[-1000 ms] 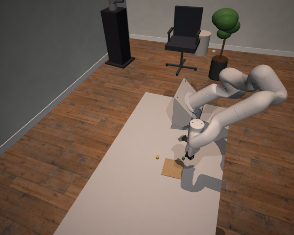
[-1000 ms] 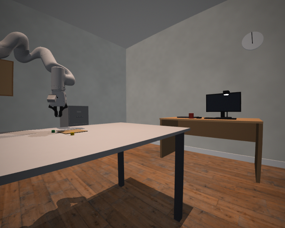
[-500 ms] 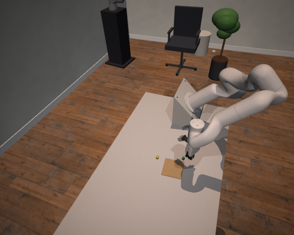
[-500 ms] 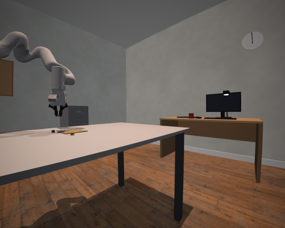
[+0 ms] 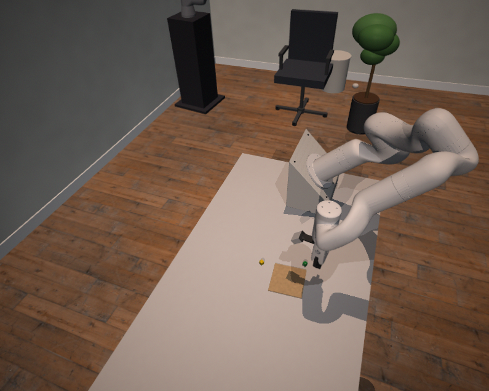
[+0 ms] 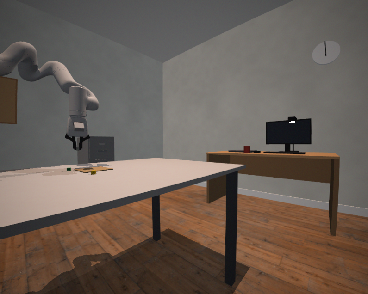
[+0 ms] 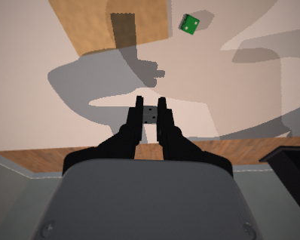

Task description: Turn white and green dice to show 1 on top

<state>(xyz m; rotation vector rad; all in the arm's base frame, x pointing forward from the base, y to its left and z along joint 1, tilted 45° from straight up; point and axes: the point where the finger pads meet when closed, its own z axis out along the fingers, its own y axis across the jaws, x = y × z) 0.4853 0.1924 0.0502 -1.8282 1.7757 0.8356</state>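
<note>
Now: hand 110 mm above the green die, 60 mm to the left of it and 50 mm past it. Also, from my hand: mat (120 mm below, 100 mm to the right, 60 mm ahead); then white die (10 mm to the left, 10 mm below); then yellow die (240 mm to the right, 110 mm below, 30 mm ahead).
</note>
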